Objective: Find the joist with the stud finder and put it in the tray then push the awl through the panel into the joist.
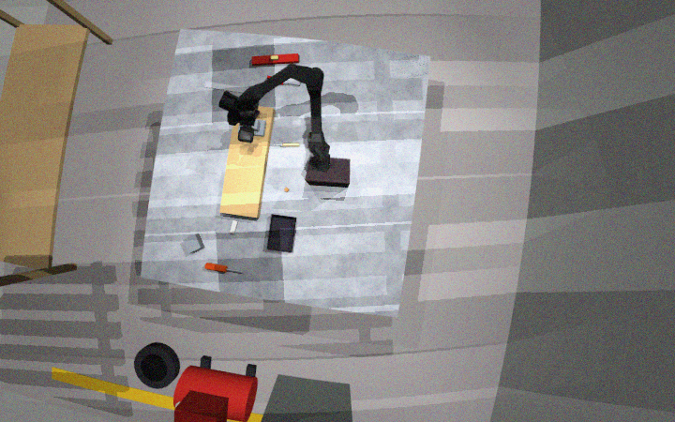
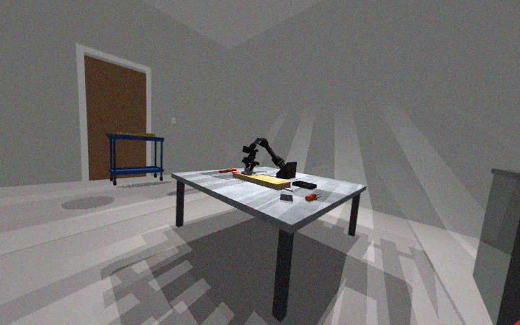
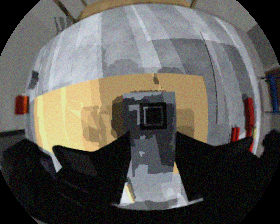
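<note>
My gripper tip is 260 mm past the dark tray, 440 mm to the right of it and 50 mm above it. The rest, counted from my gripper tip: grey ruler (160 mm ahead, 180 mm to the right, 60 mm below); then stud finder (10 mm ahead, 20 mm above); then awl (160 mm behind, 40 mm to the left, 60 mm below).
</note>
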